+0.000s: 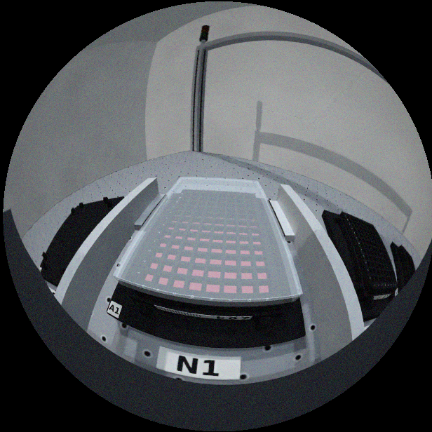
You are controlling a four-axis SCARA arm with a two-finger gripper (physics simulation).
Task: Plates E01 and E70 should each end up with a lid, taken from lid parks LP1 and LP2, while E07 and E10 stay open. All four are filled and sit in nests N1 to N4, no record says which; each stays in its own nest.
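My gripper is shut on a clear lid, with one pad at each long side of it. The lid is level and lined up low over a black plate in the nest marked N1. Pink filled wells show through the lid. The lid's front edge lies just above the plate's front wall; whether it touches the plate, I cannot tell. The label on that wall is narrow and seen steeply; it seems to read E07. An A1 tag is at the plate's left front corner.
A black plate or holder with a small unreadable label stands to the right, outside the right finger. Another dark piece is beyond it. A black holder lies to the left. A post with a signal light rises behind.
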